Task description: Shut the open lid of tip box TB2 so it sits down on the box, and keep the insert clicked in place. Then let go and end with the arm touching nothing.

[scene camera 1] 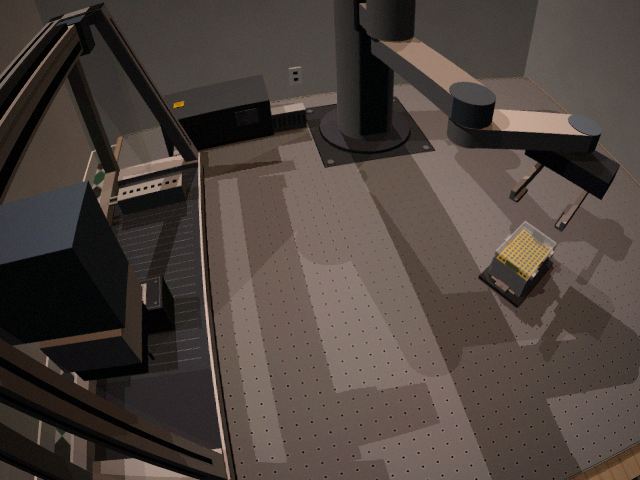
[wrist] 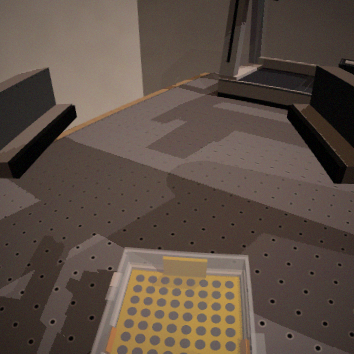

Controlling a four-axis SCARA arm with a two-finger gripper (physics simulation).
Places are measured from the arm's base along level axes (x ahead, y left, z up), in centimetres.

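Pixels of known places: gripper, fingertip midpoint: (scene camera 1: 536, 210) (wrist: 179, 87); arm's base, link origin: (scene camera 1: 365, 131).
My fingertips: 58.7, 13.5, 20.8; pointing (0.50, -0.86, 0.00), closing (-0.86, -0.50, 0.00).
Observation:
For each thing: its middle in the pictures, then the offset to it from my fingertips, as dx, dy, dz. "spot": a spot on its surface instead. Level surfaces: height alone.
- Tip box TB2, body centre: (scene camera 1: 522, 259) -1.4, +2.9, -15.6
- dark base, surface spot: (scene camera 1: 517, 299) spot: +5.4, -1.0, -18.7
- yellow insert, body centre: (wrist: 175, 344) (scene camera 1: 525, 250) -1.4, +2.9, -13.1
- black case, surface spot: (scene camera 1: 222, 113) spot: -62.2, -51.2, -9.3
- perforated table top, surface height: dz -19.5
Tip box TB2 (scene camera 1: 506, 273) stands on a dark base (scene camera 1: 517, 299) at the right in the scene view. Its clear lid (scene camera 1: 542, 237) (wrist: 235, 260) lies over the top, and its rim runs around the box top. Whether it touches all round is hard to tell. The yellow insert (scene camera 1: 526, 253) (wrist: 182, 312) shows level through the lid. Orange clips show at its left and right sides in the wrist view. My gripper (scene camera 1: 540, 210) (wrist: 179, 87) is above and behind the box in the scene view, clear of it. Its two fingers stand apart with nothing between them.
A framed machine with a dark deck (scene camera 1: 180, 248) fills the left of the scene view. A black case (scene camera 1: 222, 113) stands at the back wall beside the arm's column (scene camera 1: 347, 77). The perforated table top (scene camera 1: 361, 320) carries shadows. Its wooden edge (wrist: 115, 112) shows in the wrist view.

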